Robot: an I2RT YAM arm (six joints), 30 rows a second.
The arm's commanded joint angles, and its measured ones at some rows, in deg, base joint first. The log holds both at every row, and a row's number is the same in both.
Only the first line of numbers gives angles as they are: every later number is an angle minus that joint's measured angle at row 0.
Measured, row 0: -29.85 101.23 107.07 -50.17 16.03 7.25
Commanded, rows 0 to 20: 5.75 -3.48 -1.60 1.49 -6.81 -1.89; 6.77 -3.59 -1.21 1.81 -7.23 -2.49; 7.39 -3.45 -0.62 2.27 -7.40 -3.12; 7.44 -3.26 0.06 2.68 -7.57 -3.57; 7.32 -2.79 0.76 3.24 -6.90 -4.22; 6.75 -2.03 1.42 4.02 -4.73 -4.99; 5.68 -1.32 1.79 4.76 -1.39 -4.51; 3.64 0.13 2.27 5.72 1.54 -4.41; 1.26 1.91 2.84 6.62 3.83 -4.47; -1.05 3.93 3.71 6.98 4.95 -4.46; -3.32 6.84 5.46 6.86 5.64 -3.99; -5.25 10.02 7.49 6.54 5.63 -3.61; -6.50 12.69 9.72 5.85 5.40 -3.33; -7.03 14.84 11.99 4.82 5.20 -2.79; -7.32 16.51 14.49 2.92 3.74 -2.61; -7.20 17.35 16.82 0.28 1.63 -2.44; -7.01 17.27 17.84 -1.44 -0.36 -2.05; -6.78 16.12 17.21 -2.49 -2.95 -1.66; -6.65 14.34 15.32 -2.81 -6.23 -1.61; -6.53 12.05 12.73 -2.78 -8.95 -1.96; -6.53 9.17 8.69 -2.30 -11.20 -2.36
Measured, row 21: -8.13 16.72 11.73 1.68 -2.45 -2.63
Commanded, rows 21 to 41: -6.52 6.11 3.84 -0.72 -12.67 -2.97; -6.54 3.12 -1.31 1.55 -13.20 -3.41; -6.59 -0.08 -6.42 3.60 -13.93 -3.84; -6.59 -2.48 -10.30 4.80 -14.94 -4.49; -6.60 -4.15 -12.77 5.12 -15.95 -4.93; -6.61 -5.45 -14.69 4.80 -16.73 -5.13; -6.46 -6.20 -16.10 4.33 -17.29 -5.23; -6.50 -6.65 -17.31 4.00 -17.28 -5.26; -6.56 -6.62 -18.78 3.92 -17.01 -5.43; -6.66 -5.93 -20.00 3.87 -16.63 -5.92; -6.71 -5.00 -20.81 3.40 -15.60 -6.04; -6.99 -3.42 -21.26 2.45 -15.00 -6.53; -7.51 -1.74 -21.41 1.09 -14.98 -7.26; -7.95 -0.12 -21.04 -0.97 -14.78 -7.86; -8.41 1.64 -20.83 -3.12 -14.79 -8.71; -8.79 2.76 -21.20 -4.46 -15.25 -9.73; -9.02 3.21 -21.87 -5.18 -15.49 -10.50; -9.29 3.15 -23.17 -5.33 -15.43 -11.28; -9.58 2.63 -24.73 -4.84 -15.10 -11.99; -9.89 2.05 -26.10 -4.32 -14.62 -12.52; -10.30 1.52 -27.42 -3.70 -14.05 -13.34
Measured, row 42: -9.46 4.00 -25.66 -0.22 -14.45 -9.69
